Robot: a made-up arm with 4 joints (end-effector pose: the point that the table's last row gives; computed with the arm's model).
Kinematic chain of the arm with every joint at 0, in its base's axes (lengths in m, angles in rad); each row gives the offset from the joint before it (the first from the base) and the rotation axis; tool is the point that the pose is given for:
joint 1: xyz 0 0 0.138 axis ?
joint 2: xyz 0 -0.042 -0.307 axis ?
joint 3: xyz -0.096 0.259 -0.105 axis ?
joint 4: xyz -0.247 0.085 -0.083 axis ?
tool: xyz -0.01 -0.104 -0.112
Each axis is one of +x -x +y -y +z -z.
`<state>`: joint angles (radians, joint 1 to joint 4).
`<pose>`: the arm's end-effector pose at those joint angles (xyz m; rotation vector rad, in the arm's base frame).
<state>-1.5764 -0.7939 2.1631 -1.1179</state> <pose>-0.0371 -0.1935 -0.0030 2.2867 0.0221 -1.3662</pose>
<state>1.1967 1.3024 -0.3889 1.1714</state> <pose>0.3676 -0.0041 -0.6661 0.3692 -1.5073 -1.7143</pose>
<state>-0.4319 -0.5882 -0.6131 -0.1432</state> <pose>-0.5255 0.1028 -0.2107 0.5092 0.6520 0.3619</pose>
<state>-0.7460 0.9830 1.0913 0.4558</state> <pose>-0.0736 -0.0106 -0.6062 -0.3225 -1.2775 -0.2881</pose>
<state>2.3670 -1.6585 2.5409 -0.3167</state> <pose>0.0178 -0.1515 0.1442 0.1468 1.5066 0.4329</pose>
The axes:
joint 1: -z
joint 2: -y
joint 3: -x
joint 4: -z

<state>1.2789 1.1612 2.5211 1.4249</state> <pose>-0.0161 0.1881 -0.5765 1.9294 0.5554 0.8948</pose>
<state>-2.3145 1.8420 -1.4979 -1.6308</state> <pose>-0.3754 -0.2085 -0.3886 -1.3142 0.9262 -0.4409</pose>
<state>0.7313 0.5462 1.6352 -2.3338</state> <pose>-0.0639 0.0745 -0.5111 -0.4897 1.6112 0.7794</pose>
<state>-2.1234 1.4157 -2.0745 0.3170</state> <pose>-0.3138 -0.2398 -0.5524 -1.4959 -1.3996 -1.8167</pose>
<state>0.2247 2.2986 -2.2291 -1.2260</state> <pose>0.2047 0.3087 -0.3853 -0.0223 1.4940 -2.2092</pose>
